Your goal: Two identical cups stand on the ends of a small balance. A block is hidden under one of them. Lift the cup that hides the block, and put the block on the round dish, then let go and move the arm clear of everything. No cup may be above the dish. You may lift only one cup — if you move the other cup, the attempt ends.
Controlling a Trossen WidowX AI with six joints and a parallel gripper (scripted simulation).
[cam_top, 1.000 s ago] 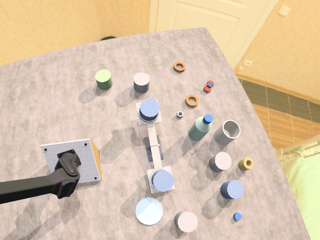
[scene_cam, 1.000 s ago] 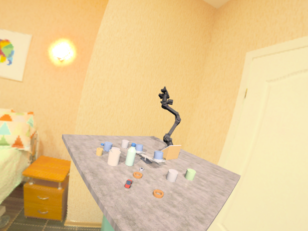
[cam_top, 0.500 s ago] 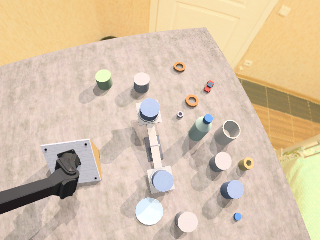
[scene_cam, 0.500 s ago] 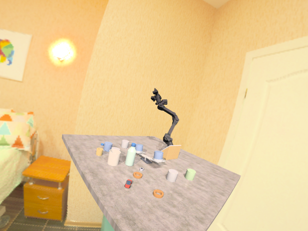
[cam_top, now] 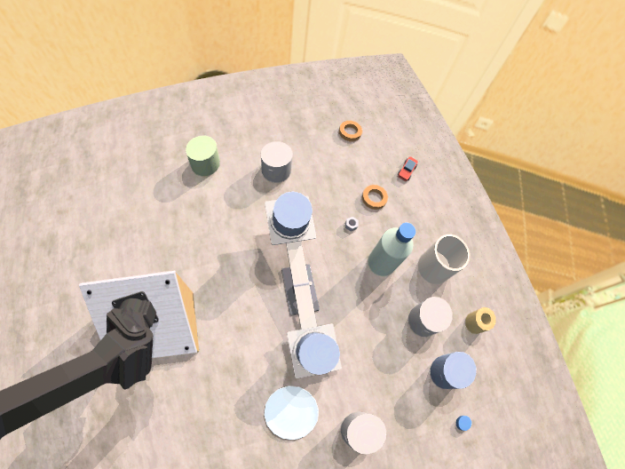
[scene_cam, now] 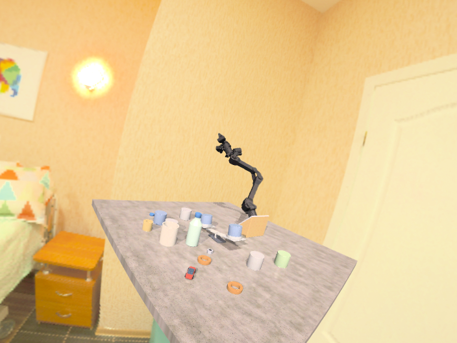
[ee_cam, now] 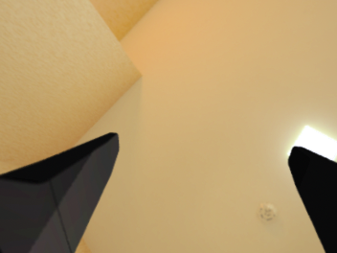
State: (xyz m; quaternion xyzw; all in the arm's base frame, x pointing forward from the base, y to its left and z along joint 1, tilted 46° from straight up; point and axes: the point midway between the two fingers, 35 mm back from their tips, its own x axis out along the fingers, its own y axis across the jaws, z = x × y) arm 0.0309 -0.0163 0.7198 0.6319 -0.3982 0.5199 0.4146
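Now: gripper tip 580 mm above the pale teal block, 400 mm to the right of it and 320 mm short of it. The rest, counted from my gripper tip: nut: 640 mm to the left, 610 mm below, 490 mm ahead; balance beam: 580 mm below, 530 mm to the left, 340 mm ahead; round pale blue dish: 620 mm below, 310 mm to the left, 250 mm ahead.
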